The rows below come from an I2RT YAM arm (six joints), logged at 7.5 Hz.
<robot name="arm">
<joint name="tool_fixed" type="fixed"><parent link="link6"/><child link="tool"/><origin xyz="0 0 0" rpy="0 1.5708 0"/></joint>
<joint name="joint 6" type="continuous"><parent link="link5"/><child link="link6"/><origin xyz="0.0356 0 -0.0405"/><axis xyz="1 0 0"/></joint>
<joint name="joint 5" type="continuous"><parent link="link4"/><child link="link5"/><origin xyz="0.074 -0.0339 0.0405"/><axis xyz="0 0 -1"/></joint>
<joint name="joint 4" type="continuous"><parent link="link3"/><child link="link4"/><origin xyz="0.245 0.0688 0.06"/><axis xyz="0 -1 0"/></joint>
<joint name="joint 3" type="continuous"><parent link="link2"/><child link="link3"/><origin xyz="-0.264 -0.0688 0"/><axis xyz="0 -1 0"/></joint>
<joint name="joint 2" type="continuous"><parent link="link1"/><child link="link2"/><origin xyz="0.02 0.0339 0.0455"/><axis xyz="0 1 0"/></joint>
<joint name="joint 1" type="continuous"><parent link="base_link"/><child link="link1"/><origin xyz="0 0 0.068"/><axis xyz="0 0 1"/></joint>
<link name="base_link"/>
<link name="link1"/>
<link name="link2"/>
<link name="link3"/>
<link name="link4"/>
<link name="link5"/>
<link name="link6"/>
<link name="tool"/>
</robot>
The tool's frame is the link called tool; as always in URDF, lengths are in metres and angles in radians. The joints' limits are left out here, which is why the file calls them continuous.
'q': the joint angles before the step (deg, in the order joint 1, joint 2, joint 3, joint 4, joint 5, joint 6). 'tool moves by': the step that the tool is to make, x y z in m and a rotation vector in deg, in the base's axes. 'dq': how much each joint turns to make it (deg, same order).
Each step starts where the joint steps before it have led.
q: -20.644 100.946 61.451 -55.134 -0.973 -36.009
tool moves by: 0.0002 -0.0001 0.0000 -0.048 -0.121 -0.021
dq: -0.004 -0.007 -0.004 0.127 0.001 0.017
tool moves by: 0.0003 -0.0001 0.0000 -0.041 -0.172 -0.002
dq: 0.000 -0.006 -0.001 0.170 -0.022 0.000
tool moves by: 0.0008 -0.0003 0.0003 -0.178 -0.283 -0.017
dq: 0.008 0.013 0.103 0.238 0.065 0.030
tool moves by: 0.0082 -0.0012 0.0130 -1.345 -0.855 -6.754
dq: 0.405 -0.069 3.187 -1.901 0.547 7.203
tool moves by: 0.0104 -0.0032 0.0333 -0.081 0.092 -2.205
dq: 0.110 -0.026 7.946 -8.014 0.000 2.318
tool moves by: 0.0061 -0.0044 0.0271 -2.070 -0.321 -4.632
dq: -0.181 -0.009 6.284 -5.311 1.661 4.517
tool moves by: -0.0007 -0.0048 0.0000 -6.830 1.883 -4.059
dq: -0.080 0.119 0.064 0.318 6.950 4.183
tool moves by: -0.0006 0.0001 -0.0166 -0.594 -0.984 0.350
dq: 0.004 0.022 -3.801 5.003 0.219 -0.347
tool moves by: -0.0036 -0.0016 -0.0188 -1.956 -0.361 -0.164
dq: -0.312 0.007 -4.441 5.497 1.704 -0.158
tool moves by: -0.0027 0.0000 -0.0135 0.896 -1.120 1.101
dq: -0.319 0.009 -3.193 4.163 -1.267 -1.411
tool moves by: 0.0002 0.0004 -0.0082 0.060 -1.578 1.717
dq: 0.003 -0.017 -2.032 3.719 -0.699 -1.703
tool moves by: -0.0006 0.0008 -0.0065 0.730 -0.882 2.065
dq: -0.031 0.053 -1.537 2.422 -1.137 -2.042
